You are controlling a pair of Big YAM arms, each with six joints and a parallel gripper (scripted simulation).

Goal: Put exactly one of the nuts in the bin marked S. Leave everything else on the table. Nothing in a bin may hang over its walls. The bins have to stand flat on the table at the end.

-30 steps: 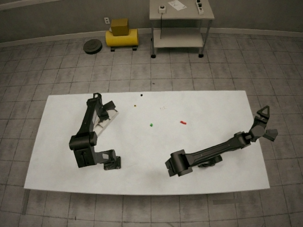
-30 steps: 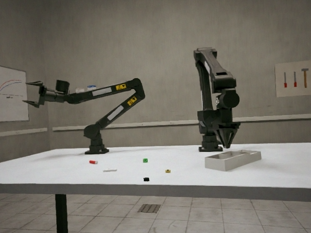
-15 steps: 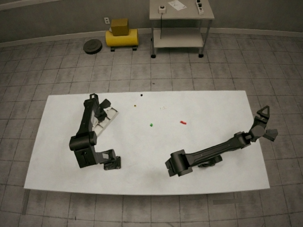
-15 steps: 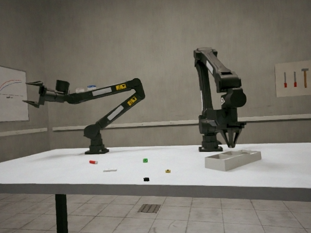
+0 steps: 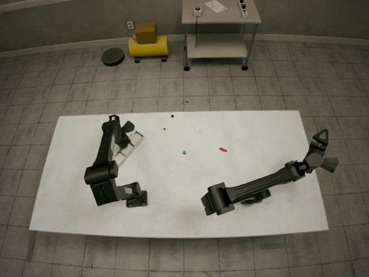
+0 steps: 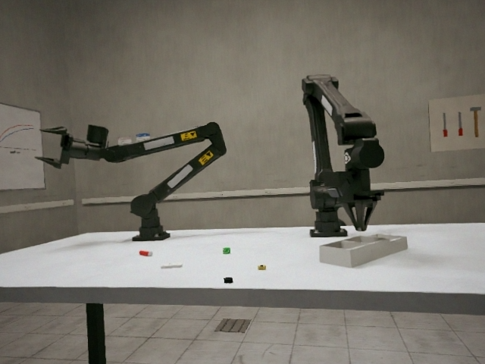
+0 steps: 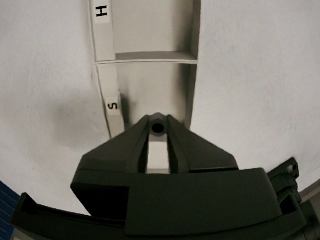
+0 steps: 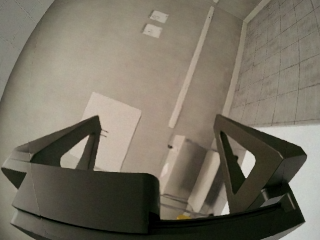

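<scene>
Right now my left hand is 10 mm short of the bin, 10 mm to the right of it and 50 mm above it. The rest, counted from my left hand: grey nut: right at my left hand; yellow nut: 140 mm ahead, 230 mm to the right, 60 mm below; green cube: 30 mm behind, 360 mm to the right, 60 mm below.
</scene>
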